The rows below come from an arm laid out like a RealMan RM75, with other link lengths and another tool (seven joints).
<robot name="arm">
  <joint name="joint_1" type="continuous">
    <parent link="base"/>
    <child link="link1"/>
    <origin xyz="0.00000 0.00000 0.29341" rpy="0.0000 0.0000 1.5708"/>
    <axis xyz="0 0 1"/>
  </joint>
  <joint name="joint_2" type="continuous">
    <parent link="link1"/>
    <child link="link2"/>
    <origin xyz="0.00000 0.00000 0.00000" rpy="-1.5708 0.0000 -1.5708"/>
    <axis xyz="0 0 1"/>
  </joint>
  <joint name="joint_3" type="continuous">
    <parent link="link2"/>
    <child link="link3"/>
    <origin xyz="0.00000 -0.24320 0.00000" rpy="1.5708 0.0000 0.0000"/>
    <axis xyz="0 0 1"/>
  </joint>
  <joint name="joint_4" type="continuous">
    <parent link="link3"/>
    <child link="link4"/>
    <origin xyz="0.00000 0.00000 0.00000" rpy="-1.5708 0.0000 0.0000"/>
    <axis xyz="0 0 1"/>
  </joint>
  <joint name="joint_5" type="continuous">
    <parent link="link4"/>
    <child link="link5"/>
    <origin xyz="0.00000 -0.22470 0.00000" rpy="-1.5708 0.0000 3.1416"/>
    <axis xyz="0 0 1"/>
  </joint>
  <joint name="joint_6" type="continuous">
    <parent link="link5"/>
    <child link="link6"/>
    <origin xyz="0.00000 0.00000 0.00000" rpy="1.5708 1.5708 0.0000"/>
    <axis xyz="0 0 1"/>
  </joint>
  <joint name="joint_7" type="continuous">
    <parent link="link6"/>
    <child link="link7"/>
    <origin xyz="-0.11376 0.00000 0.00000" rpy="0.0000 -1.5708 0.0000"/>
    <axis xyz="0 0 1"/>
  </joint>
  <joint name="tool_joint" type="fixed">
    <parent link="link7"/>
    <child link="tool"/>
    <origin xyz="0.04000 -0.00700 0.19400" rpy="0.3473 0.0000 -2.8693"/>
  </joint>
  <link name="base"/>
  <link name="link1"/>
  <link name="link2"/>
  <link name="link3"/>
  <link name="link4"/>
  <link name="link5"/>
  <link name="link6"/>
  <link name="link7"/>
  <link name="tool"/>
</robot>
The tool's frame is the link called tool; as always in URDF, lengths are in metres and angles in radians. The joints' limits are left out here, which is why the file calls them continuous.
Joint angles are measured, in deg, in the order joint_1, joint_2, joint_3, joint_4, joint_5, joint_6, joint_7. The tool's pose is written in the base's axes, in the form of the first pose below.
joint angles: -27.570 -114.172 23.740 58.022 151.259 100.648 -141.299
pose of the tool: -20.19 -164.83 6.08 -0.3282 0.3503 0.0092
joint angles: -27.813 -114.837 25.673 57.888 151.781 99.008 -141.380
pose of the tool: -20.99 -163.30 7.49 -0.3303 0.3518 0.0005
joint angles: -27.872 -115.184 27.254 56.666 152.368 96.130 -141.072
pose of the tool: -21.05 -161.56 8.00 -0.3385 0.3550 -0.0076
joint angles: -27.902 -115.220 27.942 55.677 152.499 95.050 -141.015
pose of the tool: -20.94 -161.26 8.59 -0.3412 0.3548 -0.0124
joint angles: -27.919 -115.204 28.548 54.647 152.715 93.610 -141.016
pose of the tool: -20.51 -160.73 8.81 -0.3458 0.3559 -0.0162
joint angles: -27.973 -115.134 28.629 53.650 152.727 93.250 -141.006
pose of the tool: -20.19 -161.16 9.32 -0.3464 0.3544 -0.0196
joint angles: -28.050 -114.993 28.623 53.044 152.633 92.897 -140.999
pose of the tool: -20.00 -161.33 9.27 -0.3469 0.3550 -0.0205
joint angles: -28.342 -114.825 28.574 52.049 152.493 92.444 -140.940
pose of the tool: -20.01 -161.70 9.30 -0.3462 0.3562 -0.0227
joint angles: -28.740 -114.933 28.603 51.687 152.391 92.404 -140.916
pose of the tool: -20.56 -161.99 9.48 -0.3426 0.3575 -0.0251
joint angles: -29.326 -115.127 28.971 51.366 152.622 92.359 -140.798
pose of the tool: -21.60 -161.85 10.33 -0.3389 0.3581 -0.0291
